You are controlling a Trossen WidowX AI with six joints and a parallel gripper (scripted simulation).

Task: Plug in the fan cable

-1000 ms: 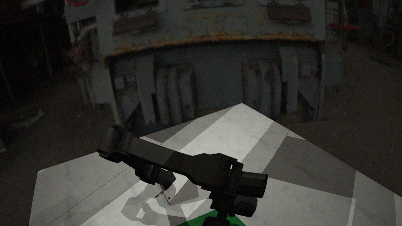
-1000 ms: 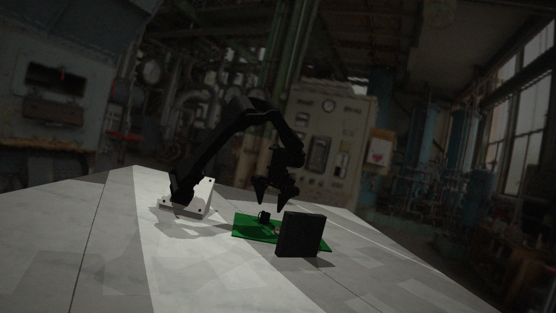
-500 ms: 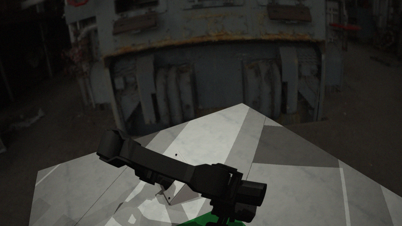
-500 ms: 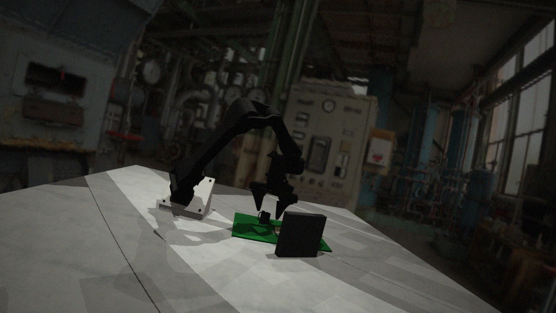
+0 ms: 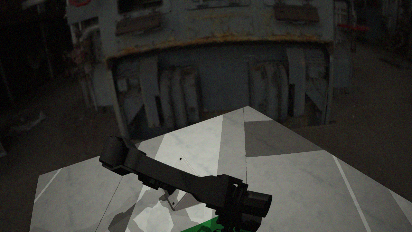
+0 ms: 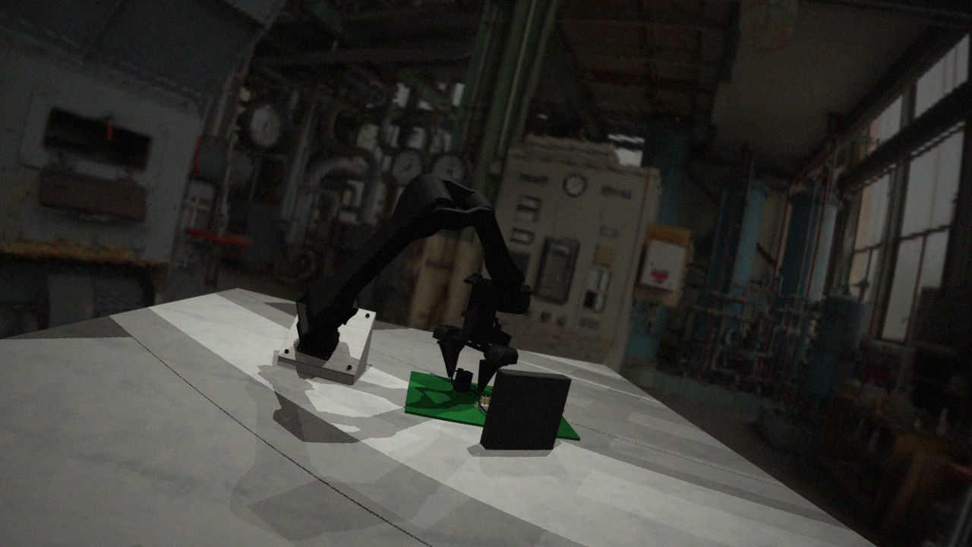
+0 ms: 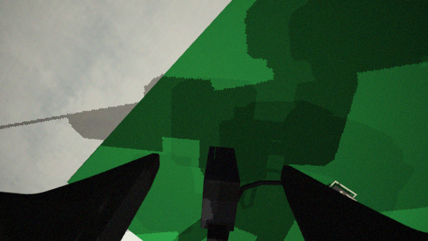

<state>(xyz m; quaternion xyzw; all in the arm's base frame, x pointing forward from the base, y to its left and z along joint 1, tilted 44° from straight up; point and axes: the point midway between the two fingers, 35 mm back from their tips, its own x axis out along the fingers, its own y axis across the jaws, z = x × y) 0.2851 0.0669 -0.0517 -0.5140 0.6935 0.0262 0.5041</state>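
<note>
My gripper tip is now 8 cm to the left of the fan header, 4 cm short of it and 2 cm above it. Round my gripper tip: green board: 5 cm to the right, 5 cm ahead, 3 cm below; then black plug: 1 cm to the right, 1 cm above; then black fan: 22 cm to the right, 9 cm ahead, 4 cm above.
</note>
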